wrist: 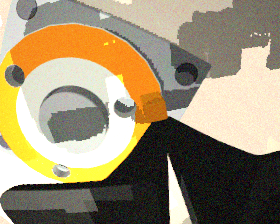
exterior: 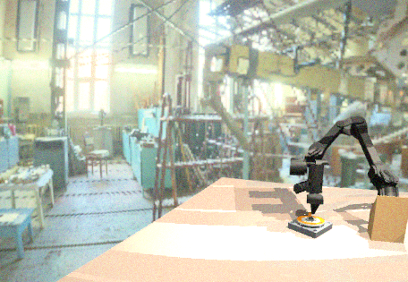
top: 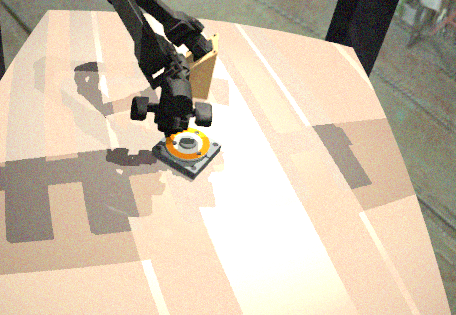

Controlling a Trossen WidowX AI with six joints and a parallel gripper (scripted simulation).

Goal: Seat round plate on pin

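Right now the round plate is 10 mm ahead of my gripper tip and 30 mm to the left of it. The rest, counted from my gripper tip: base 10 mm ahead, 50 mm to the left, 20 mm below.
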